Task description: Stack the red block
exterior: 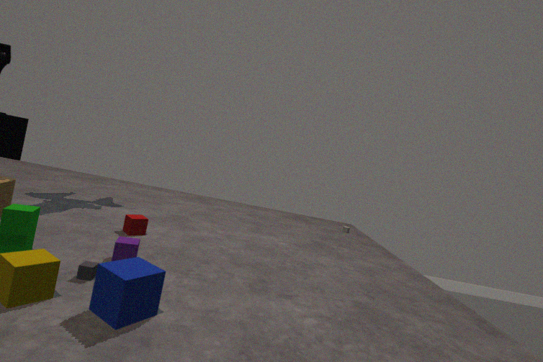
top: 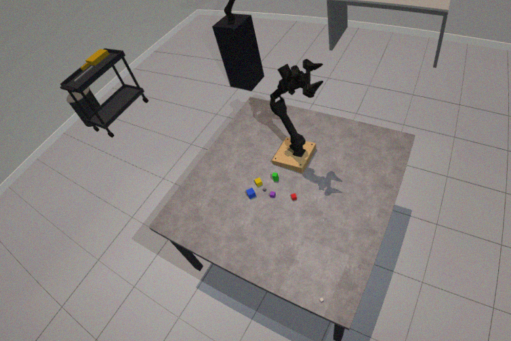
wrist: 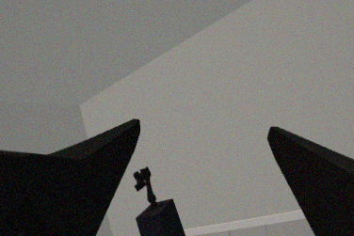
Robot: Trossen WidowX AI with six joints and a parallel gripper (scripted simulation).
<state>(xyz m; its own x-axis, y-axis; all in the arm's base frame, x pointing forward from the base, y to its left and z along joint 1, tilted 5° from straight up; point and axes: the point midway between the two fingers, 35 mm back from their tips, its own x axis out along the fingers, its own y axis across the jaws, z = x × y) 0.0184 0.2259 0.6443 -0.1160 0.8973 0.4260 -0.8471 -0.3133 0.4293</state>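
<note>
My gripper tip is 72 cm above the red block, 27 cm short of it and 9 cm to the left of it. From my gripper tip the other things lie so: small dark piece 72 cm below, 30 cm ahead, 29 cm to the right; small purple block 72 cm below, 31 cm ahead, 22 cm to the right; yellow block 71 cm below, 34 cm to the right, 27 cm ahead.
</note>
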